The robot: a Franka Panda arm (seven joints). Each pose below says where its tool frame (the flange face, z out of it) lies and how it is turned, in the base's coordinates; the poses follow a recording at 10 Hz.
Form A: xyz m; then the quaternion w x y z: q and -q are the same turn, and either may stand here.
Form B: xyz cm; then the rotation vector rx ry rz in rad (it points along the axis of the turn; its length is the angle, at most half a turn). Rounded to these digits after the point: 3 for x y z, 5 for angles.
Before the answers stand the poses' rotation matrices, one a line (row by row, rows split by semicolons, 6 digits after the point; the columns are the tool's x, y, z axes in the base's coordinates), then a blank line. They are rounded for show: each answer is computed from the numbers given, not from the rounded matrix.
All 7 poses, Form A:
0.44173 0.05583 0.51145 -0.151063 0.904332 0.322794 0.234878
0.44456 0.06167 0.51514 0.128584 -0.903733 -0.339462 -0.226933
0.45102 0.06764 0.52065 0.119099 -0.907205 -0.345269 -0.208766
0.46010 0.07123 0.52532 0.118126 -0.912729 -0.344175 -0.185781
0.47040 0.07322 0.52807 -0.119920 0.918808 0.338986 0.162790
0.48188 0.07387 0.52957 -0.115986 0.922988 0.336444 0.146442
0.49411 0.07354 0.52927 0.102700 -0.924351 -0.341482 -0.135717
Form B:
0.681273 0.654789 0.327291; 0.512863 -0.745968 0.424857; 0.522340 -0.121588 -0.844025
0.666534 0.671926 0.322875; 0.555206 -0.736463 0.386481; 0.497472 -0.078341 -0.863935
0.674412 0.676188 0.296545; 0.576732 -0.733209 0.360255; 0.461030 -0.071934 -0.884464
0.694058 0.672169 0.257824; 0.584386 -0.735179 0.343517; 0.420448 -0.087752 -0.903063
0.717176 0.661969 0.217843; 0.583882 -0.741416 0.330734; 0.380448 -0.110000 -0.918237
0.730720 0.655038 0.192283; 0.587097 -0.746705 0.312647; 0.348374 -0.115568 -0.930204
0.729942 0.659174 0.180760; 0.603422 -0.745686 0.282551; 0.321040 -0.097172 -0.942067

44.173 5.583 51.145 -2.59657 -0.92682 -0.67439
44.456 6.167 51.514 -2.62792 -0.98710 -0.65989
45.102 6.764 52.065 -2.65234 -1.00944 -0.61036
46.010 7.123 52.532 -2.66998 -1.00680 -0.54346
47.040 7.322 52.807 -2.68500 -0.99061 -0.47571
48.188 7.387 52.957 -2.70331 -0.98540 -0.42891
49.411 7.354 52.927 -2.72816 -1.00786 -0.40056

